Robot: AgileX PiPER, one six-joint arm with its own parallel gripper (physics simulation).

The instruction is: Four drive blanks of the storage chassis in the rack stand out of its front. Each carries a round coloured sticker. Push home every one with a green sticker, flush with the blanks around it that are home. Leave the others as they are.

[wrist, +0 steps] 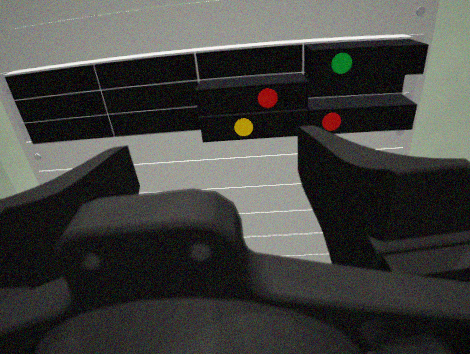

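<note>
The blank with the green sticker stands out of the chassis front at the top right. A blank with a red sticker stands out in the middle row, third column. Below it a blank with a yellow sticker stands out in the bottom row. Another blank with a red sticker stands out at the bottom right. The other blanks, such as the top-left one, sit flush. My gripper is open, its fingers wide apart with nothing between them, in front of and below the blanks. The right fingertip overlaps the bottom row in view.
Grey rack panels lie above the chassis and below it, the lower ones with thin bright seams. Screw heads show at the rack's edges. A pale green wall shows at the right and left.
</note>
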